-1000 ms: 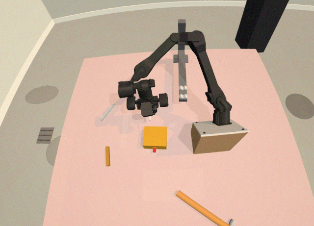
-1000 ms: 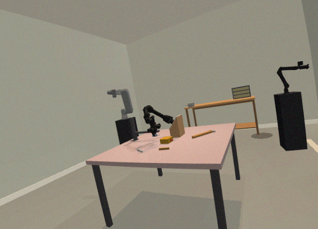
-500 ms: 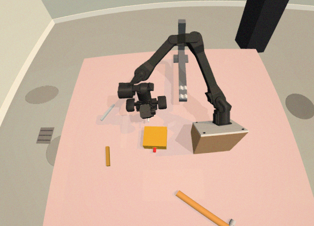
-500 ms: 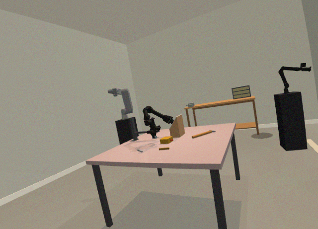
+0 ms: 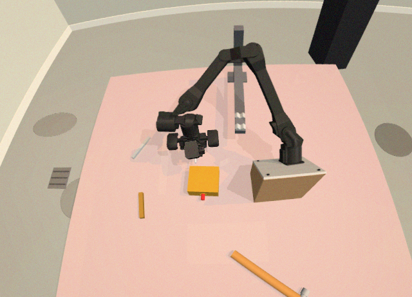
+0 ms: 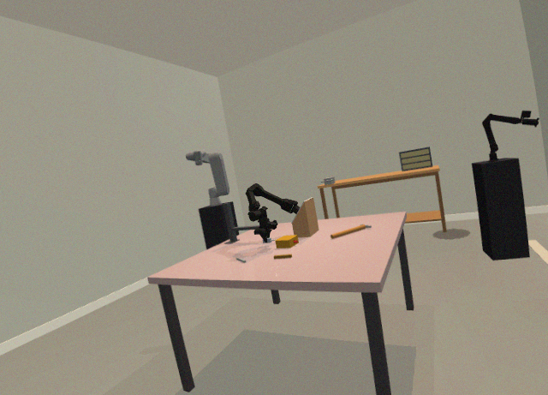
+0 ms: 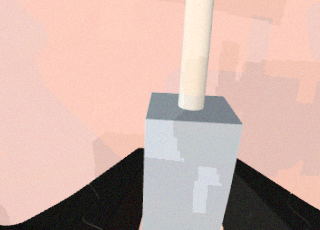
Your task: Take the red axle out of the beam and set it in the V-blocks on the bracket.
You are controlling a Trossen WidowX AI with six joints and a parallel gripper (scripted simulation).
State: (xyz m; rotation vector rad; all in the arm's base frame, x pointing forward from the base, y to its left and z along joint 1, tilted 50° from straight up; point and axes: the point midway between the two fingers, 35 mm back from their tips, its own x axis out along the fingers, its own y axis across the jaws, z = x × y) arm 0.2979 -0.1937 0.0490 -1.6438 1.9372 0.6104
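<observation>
Right now the yellow beam is 1 cm behind my gripper tip, 13 cm to the left of it and 1 cm below it. Round my gripper tip: blue-grey block (2 cm to the left, 1 cm above); then orange bar (24 cm ahead, 18 cm to the left, 3 cm below).
</observation>
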